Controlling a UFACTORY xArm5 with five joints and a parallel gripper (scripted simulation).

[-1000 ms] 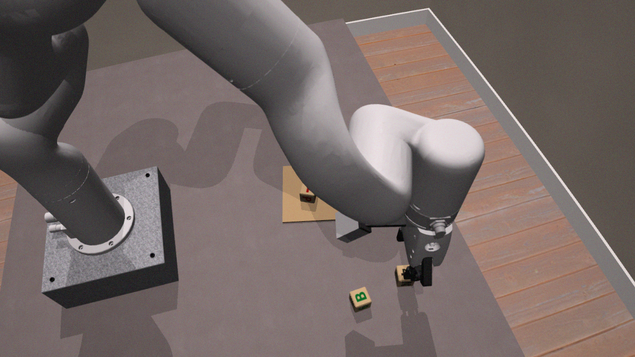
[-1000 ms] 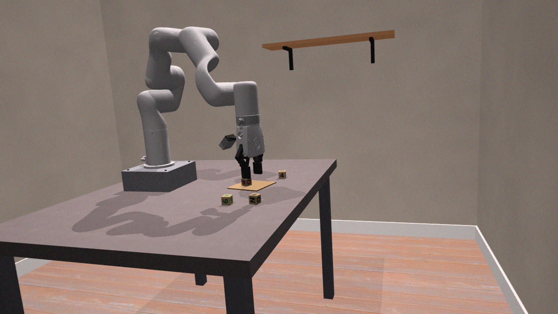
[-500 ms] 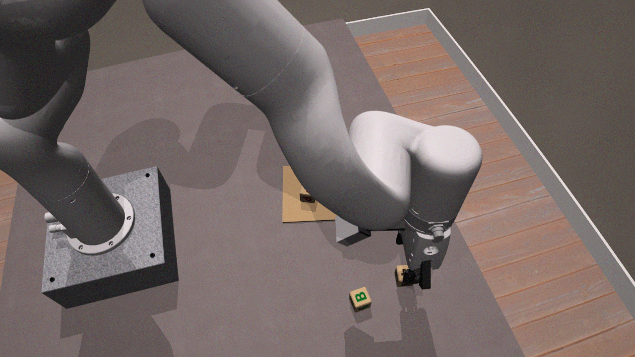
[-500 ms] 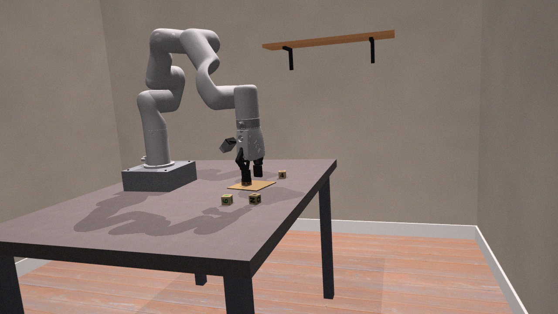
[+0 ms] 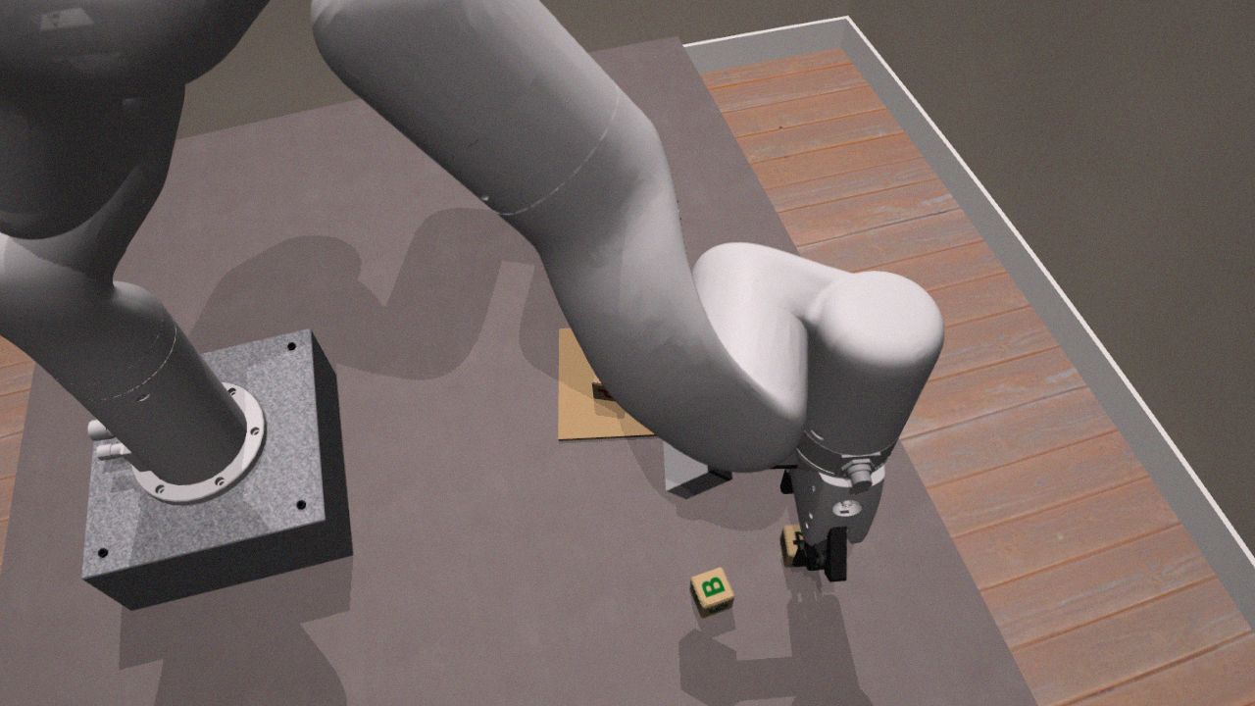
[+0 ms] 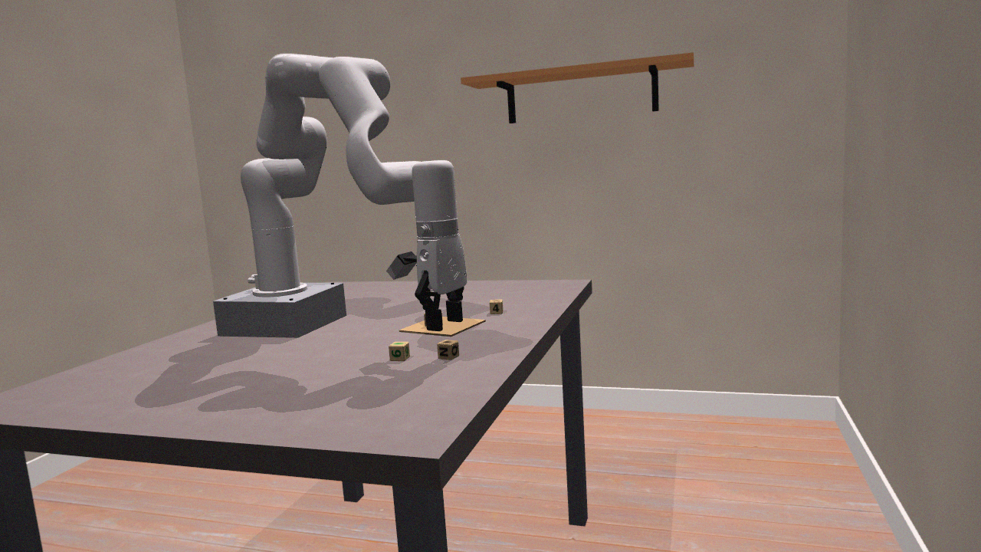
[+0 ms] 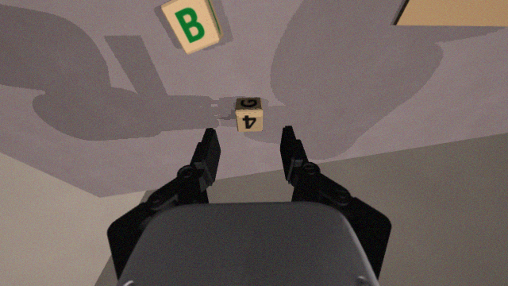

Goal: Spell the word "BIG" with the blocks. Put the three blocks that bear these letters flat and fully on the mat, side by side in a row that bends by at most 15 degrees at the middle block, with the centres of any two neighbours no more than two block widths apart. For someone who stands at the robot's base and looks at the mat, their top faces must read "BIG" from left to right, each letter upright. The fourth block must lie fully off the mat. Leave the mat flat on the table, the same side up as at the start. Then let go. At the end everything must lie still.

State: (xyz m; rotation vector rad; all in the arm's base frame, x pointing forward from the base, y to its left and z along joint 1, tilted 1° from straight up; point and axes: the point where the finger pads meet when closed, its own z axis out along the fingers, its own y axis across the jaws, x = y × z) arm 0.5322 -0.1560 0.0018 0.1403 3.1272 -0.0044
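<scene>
The G block lies 60 mm below my hand. The rest, counted from my hand: tan mat: 220 mm to the left, 130 mm behind, 70 mm below; then B block: 90 mm behind, 60 mm below, 30 mm to the right.
</scene>
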